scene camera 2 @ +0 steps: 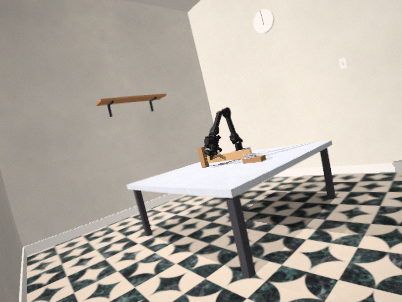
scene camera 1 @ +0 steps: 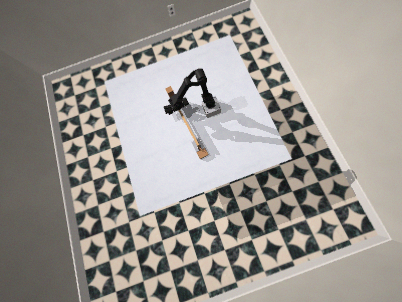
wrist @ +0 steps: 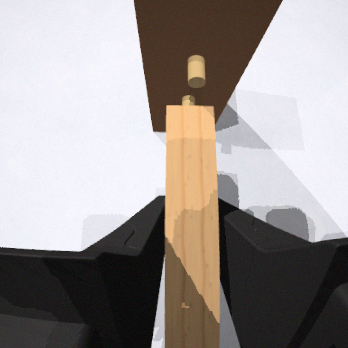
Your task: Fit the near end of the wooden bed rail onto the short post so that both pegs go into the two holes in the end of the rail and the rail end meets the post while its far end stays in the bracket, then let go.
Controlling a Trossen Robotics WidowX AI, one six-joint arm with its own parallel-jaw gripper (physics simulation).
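Where they show: gripper, fingertip midpoint: (scene camera 2: 211,159) (wrist: 184,202); arm's base, origin of the base link: (scene camera 2: 239,149) (scene camera 1: 210,104).
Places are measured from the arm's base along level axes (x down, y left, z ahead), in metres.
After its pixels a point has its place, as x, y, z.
The wooden rail (scene camera 1: 190,127) @[-0.015, 0.136, 0.229] (scene camera 2: 235,154) @[0.005, 0.166, 0.239] (wrist: 192,170) @[-0.012, -0.109, 0.271] runs between my black fingers. My gripper (scene camera 1: 176,108) @[0.022, -0.100, 0.269] (scene camera 2: 212,154) @[0.022, -0.100, 0.269] (wrist: 184,202) @[0.022, -0.100, 0.269] is shut on it near its near end. The short post (scene camera 1: 169,90) @[-0.100, -0.179, 0.279] (scene camera 2: 202,157) @[-0.012, -0.171, 0.302] (wrist: 202,25) @[-0.023, -0.163, 0.275] stands upright beyond that end and looks dark brown in the wrist view. Its upper peg (wrist: 196,71) @[-0.008, -0.154, 0.274] shows whole, beyond the rail end; the lower peg (wrist: 188,100) @[0.024, -0.159, 0.275] is partly hidden by the rail end. The two holes are hidden. The rail's far end is at the bracket block (scene camera 1: 202,154) @[0.044, 0.370, 0.203] (scene camera 2: 254,159) @[0.058, 0.344, 0.242]; its exact seating is too small to tell.
The arm's base (scene camera 1: 212,109) @[-0.001, 0.051, 0.000] stands on the white table (scene camera 1: 150,175) @[0.080, 0.383, 0.672] (scene camera 2: 180,181) @[0.080, 0.062, 0.721], beside the rail. Shadows of the arm fall across the table top. A wooden wall shelf (scene camera 2: 132,100) hangs on the grey wall, well away from the table.
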